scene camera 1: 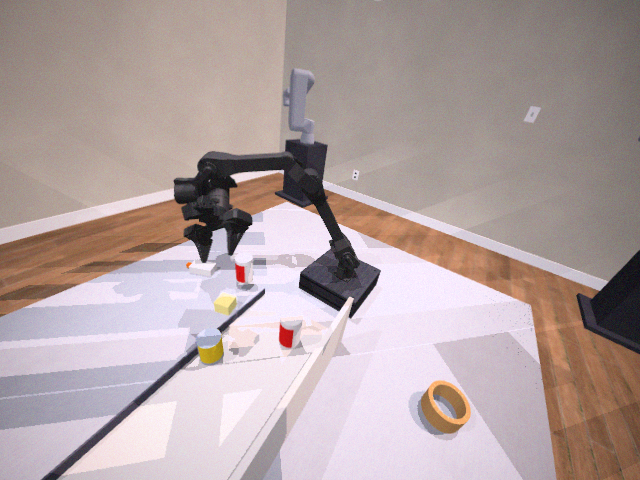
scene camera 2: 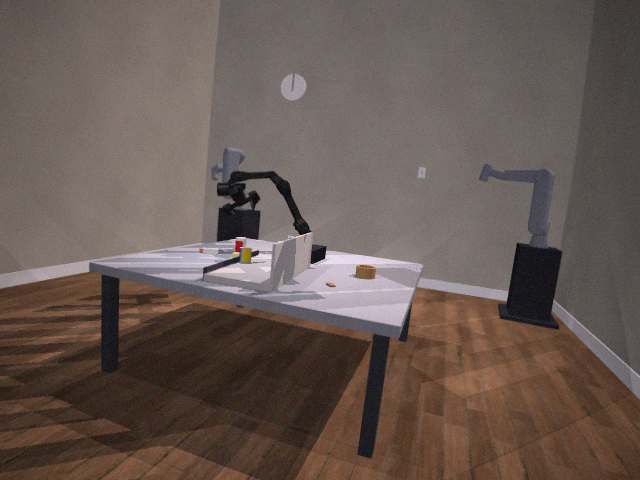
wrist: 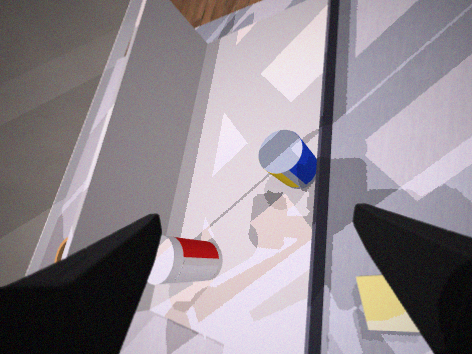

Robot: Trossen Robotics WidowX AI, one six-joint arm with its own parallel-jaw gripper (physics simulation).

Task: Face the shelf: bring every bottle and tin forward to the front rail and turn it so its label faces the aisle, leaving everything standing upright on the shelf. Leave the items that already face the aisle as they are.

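Where they show: gripper, fingertip midpoint: (scene camera 1: 216, 259) (scene camera 2: 244, 214) (wrist: 256, 217); arm's base, origin of the base link: (scene camera 1: 344, 273).
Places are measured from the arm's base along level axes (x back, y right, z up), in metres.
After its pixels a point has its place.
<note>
The white shelf (scene camera 1: 196, 392) @[x -0.537, y 0.020, z -0.048 m] (scene camera 2: 237, 279) @[x -0.752, y -0.091, z -0.048 m] (wrist: 240, 90) @[x -0.602, y -0.078, z -0.048 m] has a dark front rail (scene camera 1: 136, 403) @[x -0.631, y 0.076, z -0.033 m] (wrist: 327, 100) @[x -0.569, y 0.091, z -0.039 m]. A yellow-and-blue tin (scene camera 1: 210, 350) @[x -0.479, y 0.050, z 0.011 m] (scene camera 2: 245, 255) @[x -0.490, y 0.059, z -0.009 m] (wrist: 306, 162) @[x -0.464, y 0.102, z 0.001 m] stands upright near the rail, with blue on its rail side. A white bottle or tin with a red label (scene camera 1: 289, 334) @[x -0.324, y -0.049, z 0.017 m] (wrist: 200, 248) @[x -0.324, y -0.013, z -0.001 m] stands upright farther back, near the back panel; its red faces along the shelf. Another red-and-white one (scene camera 1: 244, 271) @[x -0.240, y 0.251, z -0.013 m] (scene camera 2: 240, 245) @[x -0.247, y 0.261, z -0.014 m] stands off the shelf, on the table past the rail's end. My gripper (scene camera 1: 218, 256) @[x -0.383, y 0.154, z 0.166 m] (scene camera 2: 240, 208) @[x -0.383, y 0.154, z 0.166 m] (wrist: 256, 217) @[x -0.383, y 0.154, z 0.166 m] is open and empty, above the table near this one.
A yellow block (scene camera 1: 225, 303) @[x -0.354, y 0.189, z -0.036 m] (wrist: 382, 300) @[x -0.345, y 0.198, z -0.036 m] lies outside the rail. A white object (scene camera 1: 202, 268) @[x -0.316, y 0.393, z -0.046 m] with an orange end lies beyond it. An orange ring (scene camera 1: 445, 426) @[x -0.214, y -0.436, z -0.047 m] (scene camera 2: 365, 274) @[x -0.214, y -0.435, z -0.053 m] is behind the back panel (scene camera 1: 273, 428) @[x -0.506, y -0.190, z 0.099 m] (wrist: 155, 110) @[x -0.515, y -0.180, z 0.036 m]. The arm's dark base (scene camera 1: 336, 281) @[x -0.054, y -0.004, z 0.000 m] stands near the shelf's end.
</note>
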